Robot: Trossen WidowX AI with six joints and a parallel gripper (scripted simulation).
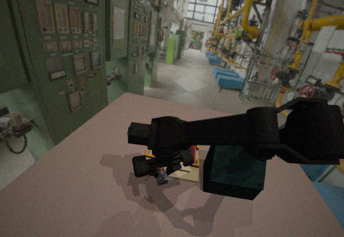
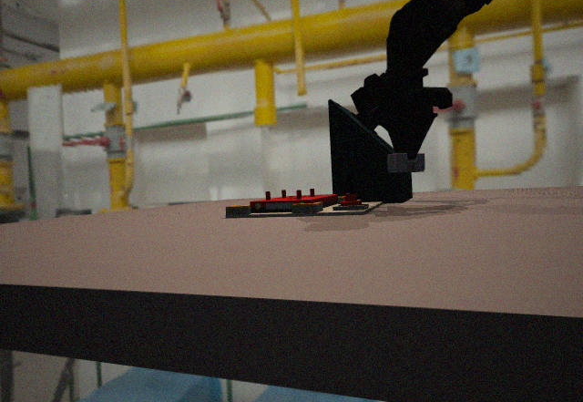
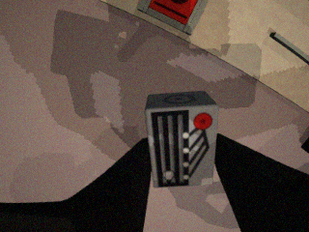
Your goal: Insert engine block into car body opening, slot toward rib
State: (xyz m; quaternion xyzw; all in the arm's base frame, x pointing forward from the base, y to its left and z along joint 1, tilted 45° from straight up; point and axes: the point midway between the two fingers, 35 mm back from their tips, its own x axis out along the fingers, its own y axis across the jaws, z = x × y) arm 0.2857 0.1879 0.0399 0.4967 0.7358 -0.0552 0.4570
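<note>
My gripper tip is now 10 mm short of the beige base plate, 190 mm to the left of it and 70 mm above it. The rest, counted from my gripper tip: grey engine block: 10 mm below; then dark peg: 50 mm ahead, 80 mm to the right, 50 mm below.
</note>
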